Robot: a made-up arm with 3 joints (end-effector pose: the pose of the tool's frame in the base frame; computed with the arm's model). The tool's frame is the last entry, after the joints.
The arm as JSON. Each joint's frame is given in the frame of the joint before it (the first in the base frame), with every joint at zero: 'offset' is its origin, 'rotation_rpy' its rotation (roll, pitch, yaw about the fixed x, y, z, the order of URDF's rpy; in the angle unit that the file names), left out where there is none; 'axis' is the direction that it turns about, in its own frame. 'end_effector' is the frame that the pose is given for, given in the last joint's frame.
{
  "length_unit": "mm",
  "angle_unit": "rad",
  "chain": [
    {
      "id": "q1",
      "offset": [
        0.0,
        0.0,
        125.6
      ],
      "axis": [
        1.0,
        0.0,
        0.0
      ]
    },
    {
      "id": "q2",
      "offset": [
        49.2,
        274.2,
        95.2
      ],
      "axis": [
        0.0,
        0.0,
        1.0
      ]
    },
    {
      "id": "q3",
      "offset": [
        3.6,
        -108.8,
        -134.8
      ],
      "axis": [
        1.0,
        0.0,
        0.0
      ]
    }
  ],
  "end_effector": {
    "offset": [
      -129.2,
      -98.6,
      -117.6
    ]
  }
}
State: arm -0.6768 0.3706 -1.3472
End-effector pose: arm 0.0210 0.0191 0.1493 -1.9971 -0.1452 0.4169
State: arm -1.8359 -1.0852 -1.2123
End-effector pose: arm -0.2336 -0.0589 -0.1350 -2.6211 -0.4854 -1.5059
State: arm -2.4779 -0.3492 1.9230
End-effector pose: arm -0.0566 -0.3326 -0.0183 -0.5492 -0.2859 0.2083
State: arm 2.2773 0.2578 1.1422
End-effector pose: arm -0.0613 0.0052 0.3940 -2.8418 0.1999 -0.3136
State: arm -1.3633 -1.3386 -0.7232
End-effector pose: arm -0.2333 0.0081 -0.2165 -1.7184 -0.4950 -1.4935
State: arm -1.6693 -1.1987 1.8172
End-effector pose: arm 0.0308 -0.1455 -0.2638 0.1297 -1.1819 0.2059
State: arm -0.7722 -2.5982 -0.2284
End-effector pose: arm 0.0370 0.2929 -0.3437 -0.3532 -0.7097 -2.5456
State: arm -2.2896 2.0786 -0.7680
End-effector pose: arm 0.3387 -0.2339 -0.0572 -1.5696 1.8424 1.9354
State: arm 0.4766 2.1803 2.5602
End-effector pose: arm 0.0898 0.1306 0.1981 1.4286 2.3685 1.3846
